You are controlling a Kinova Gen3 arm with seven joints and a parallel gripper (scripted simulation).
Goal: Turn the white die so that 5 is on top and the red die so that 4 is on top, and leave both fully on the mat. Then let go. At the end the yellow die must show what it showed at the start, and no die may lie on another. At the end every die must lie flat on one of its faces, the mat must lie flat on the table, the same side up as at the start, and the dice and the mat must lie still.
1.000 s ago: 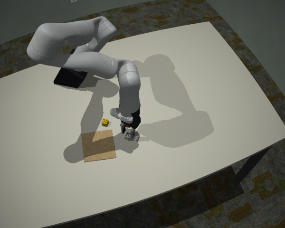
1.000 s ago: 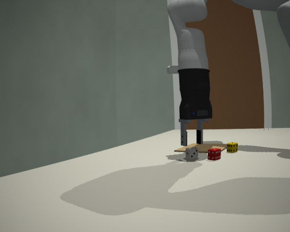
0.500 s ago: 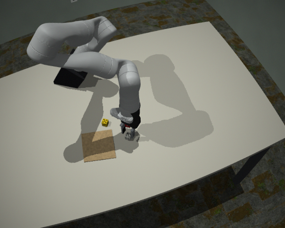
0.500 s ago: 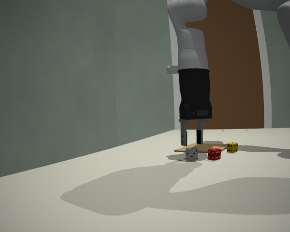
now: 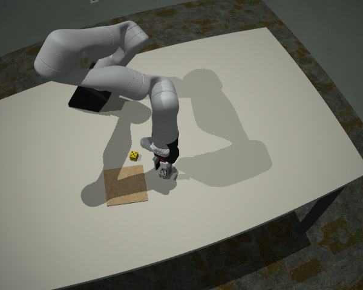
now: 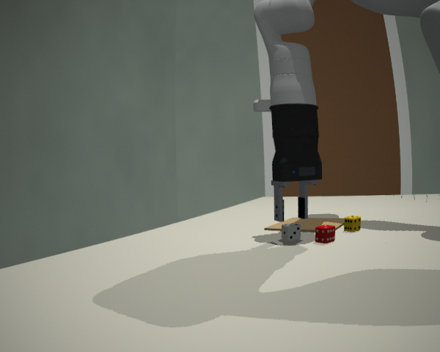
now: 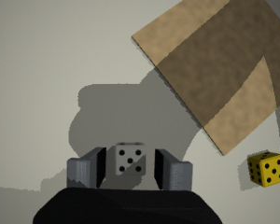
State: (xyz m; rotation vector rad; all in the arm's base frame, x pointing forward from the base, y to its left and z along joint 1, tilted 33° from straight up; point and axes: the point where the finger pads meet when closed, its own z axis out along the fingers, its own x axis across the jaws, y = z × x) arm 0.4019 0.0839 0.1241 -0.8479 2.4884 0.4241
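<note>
Now: the white die 40 mm below my hand. The rest, counted from my hand: red die: 60 mm behind, 40 mm below, 20 mm to the left; brown mat: 140 mm to the right, 50 mm below; yellow die: 100 mm behind, 80 mm to the right, 40 mm below.
</note>
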